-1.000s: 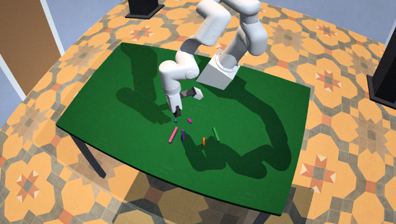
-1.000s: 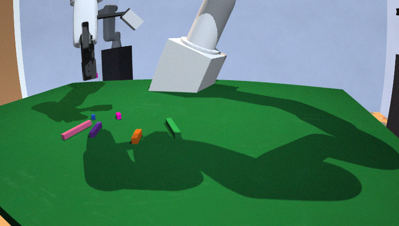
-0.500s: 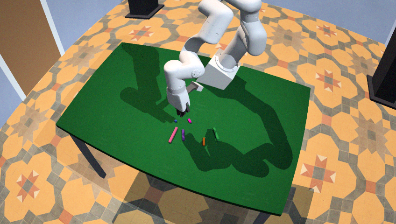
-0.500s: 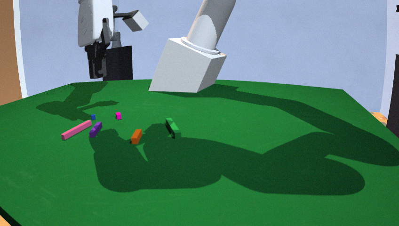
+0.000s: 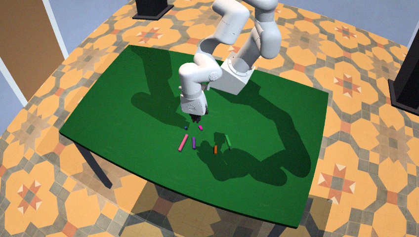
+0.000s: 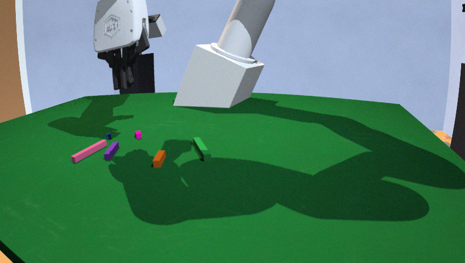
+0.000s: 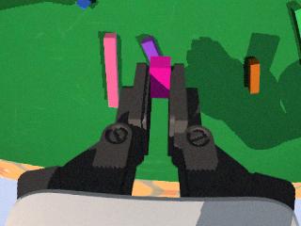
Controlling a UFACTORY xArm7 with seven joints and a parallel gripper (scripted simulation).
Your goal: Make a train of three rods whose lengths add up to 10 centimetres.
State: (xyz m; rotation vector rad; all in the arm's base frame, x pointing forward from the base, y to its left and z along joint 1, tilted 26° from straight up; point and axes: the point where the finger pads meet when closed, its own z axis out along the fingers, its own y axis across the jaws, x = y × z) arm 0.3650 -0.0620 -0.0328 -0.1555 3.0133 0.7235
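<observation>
The magenta rod lies 30 mm behind my hand and 110 mm below it. Also, from my hand: purple rod: 50 mm ahead, 110 mm below; pink rod: 70 mm ahead, 40 mm to the right, 110 mm below; blue rod: 10 mm behind, 70 mm to the right, 110 mm below.
</observation>
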